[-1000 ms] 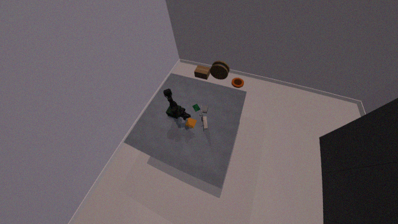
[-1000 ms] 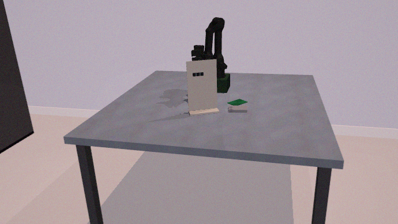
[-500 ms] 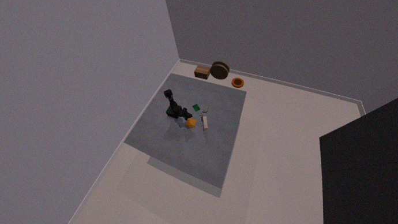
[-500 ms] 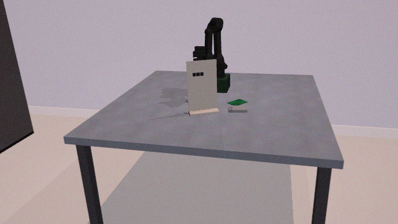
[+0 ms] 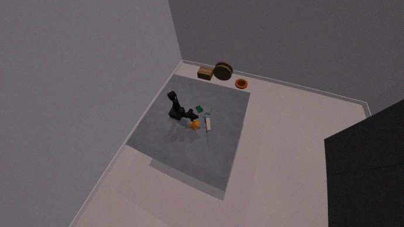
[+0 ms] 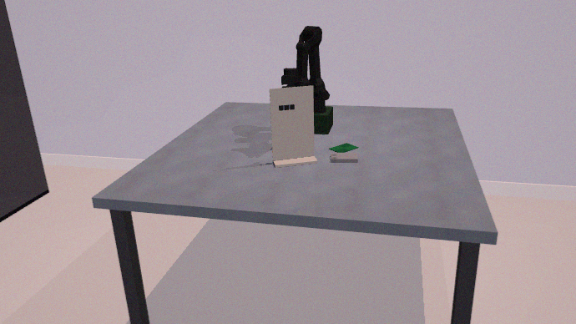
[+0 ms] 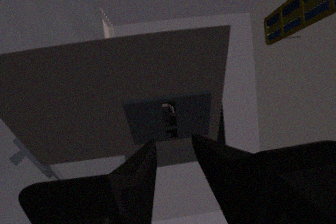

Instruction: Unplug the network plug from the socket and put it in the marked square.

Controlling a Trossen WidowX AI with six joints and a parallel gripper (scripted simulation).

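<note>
Now: gripper tip 6 cm short of the network plug and 3 cm to the right of it. The rest, counted from my gripper tip: orange marked square 22 cm below, 8 cm behind, 3 cm to the right; grey upright panel 8 cm below, 8 cm ahead, 3 cm to the left; small grey block 23 cm to the left, 21 cm below, 1 cm ahead.
</note>
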